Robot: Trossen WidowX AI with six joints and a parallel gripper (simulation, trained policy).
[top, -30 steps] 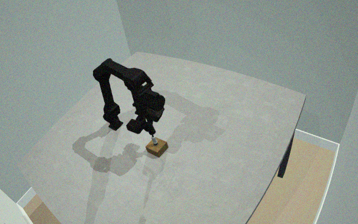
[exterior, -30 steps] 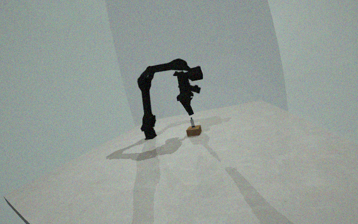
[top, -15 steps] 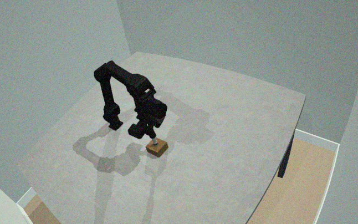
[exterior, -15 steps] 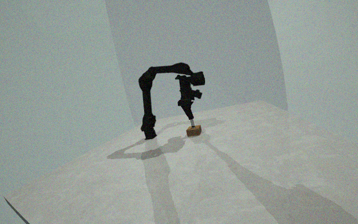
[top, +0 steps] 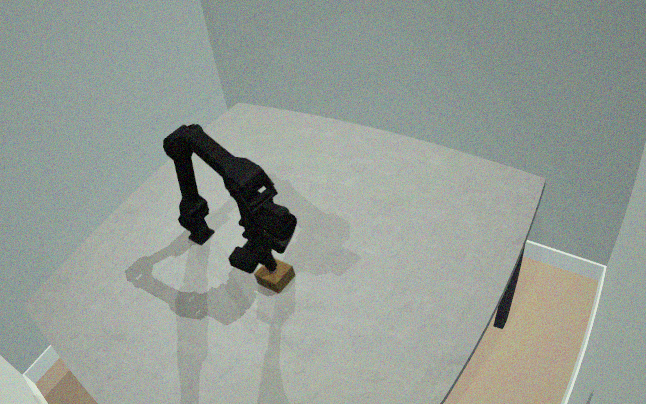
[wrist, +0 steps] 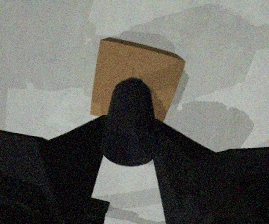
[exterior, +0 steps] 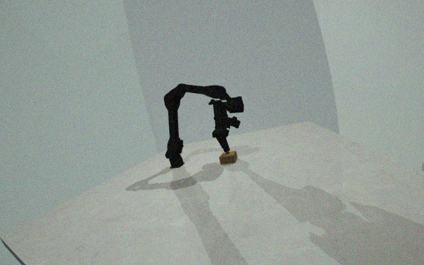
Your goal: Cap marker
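Now: the black marker cap 1 cm ahead of my gripper tip and 1 cm above it. Also, from my gripper tip: tan holder block: 1 cm ahead, 5 cm below.
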